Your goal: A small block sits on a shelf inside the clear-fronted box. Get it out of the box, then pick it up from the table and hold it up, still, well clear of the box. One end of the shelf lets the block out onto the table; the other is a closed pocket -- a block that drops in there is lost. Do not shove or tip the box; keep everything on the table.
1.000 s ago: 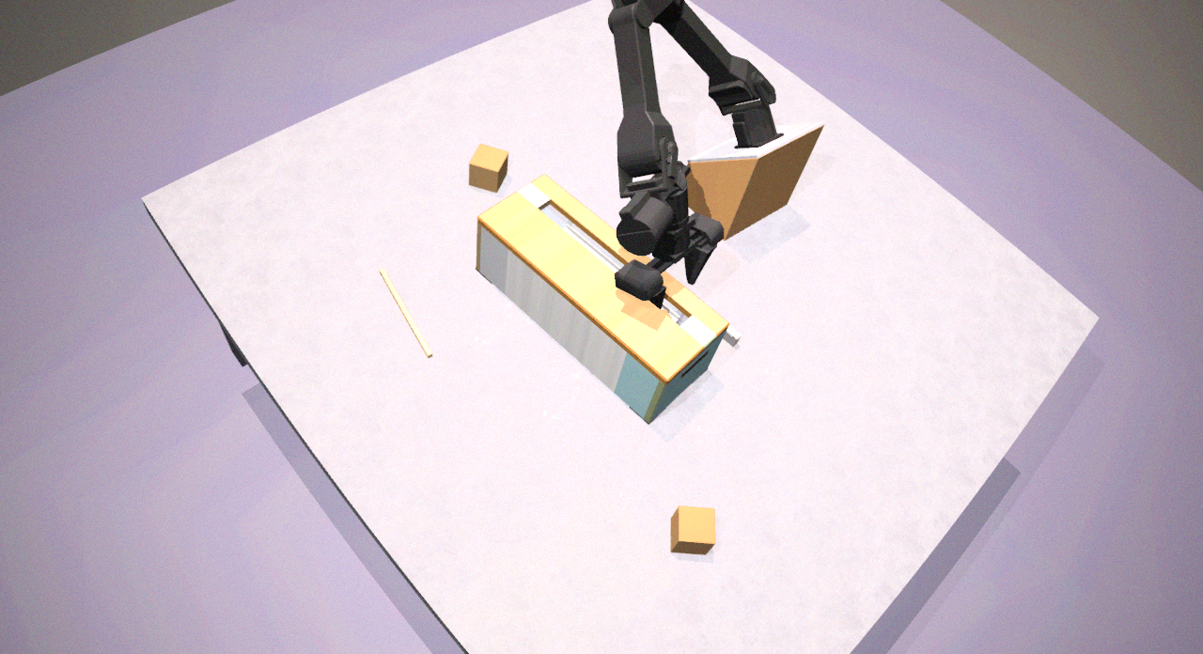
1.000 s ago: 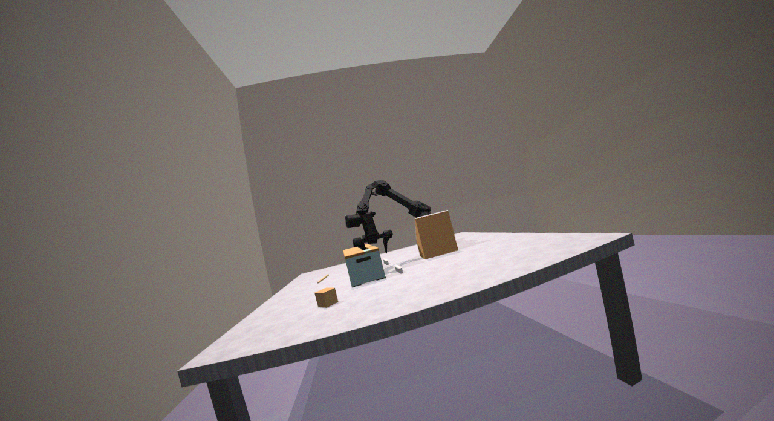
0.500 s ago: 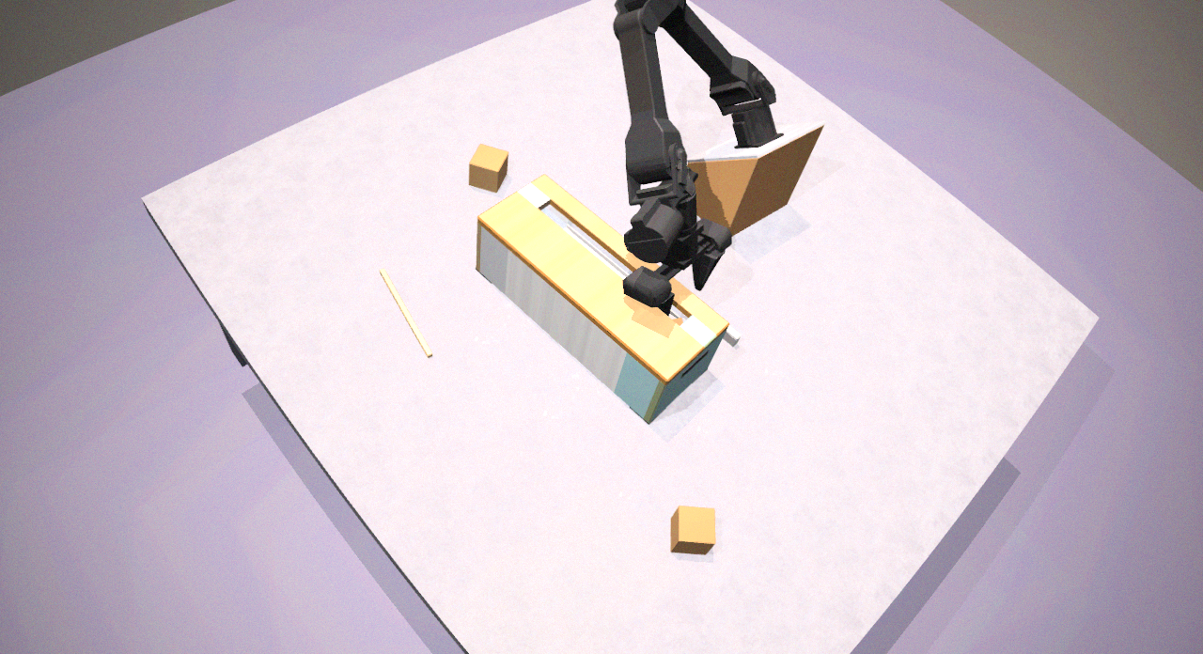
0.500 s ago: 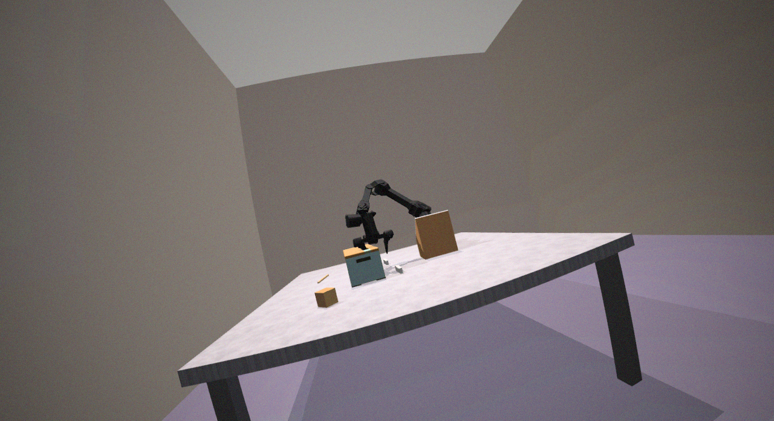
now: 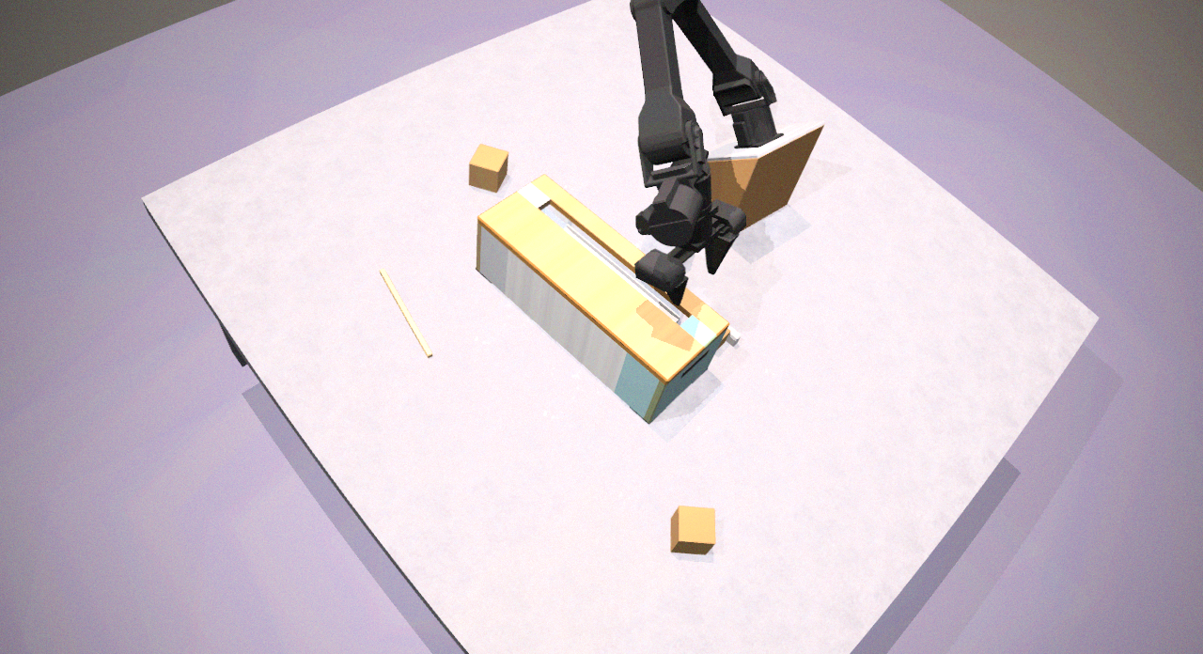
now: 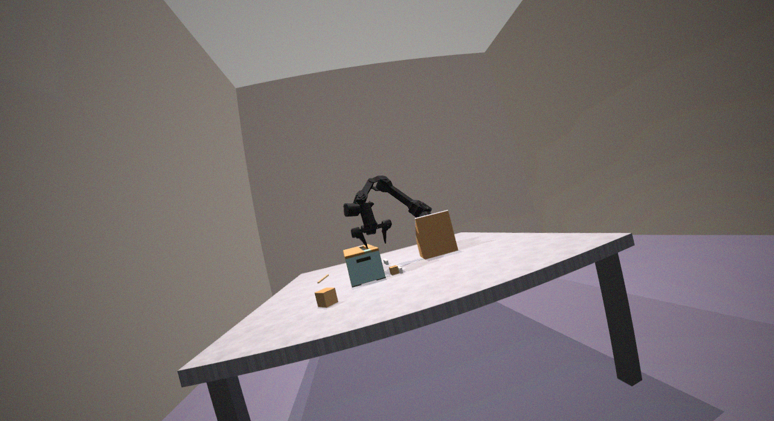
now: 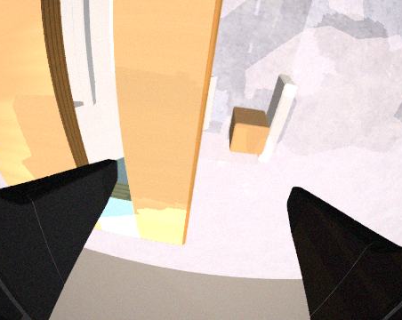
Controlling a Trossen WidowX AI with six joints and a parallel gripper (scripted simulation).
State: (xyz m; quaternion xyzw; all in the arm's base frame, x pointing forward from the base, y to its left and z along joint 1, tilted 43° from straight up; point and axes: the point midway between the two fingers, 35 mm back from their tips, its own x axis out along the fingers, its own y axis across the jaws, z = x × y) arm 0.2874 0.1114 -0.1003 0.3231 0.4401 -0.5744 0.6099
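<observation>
My gripper tip is now 5 cm past the orange block, 4 cm to the right of it and 12 cm above it. Round my gripper tip: thin stick 34 cm ahead, 26 cm to the right, 13 cm below; then long box 6 cm ahead, 11 cm to the right, 7 cm below.
</observation>
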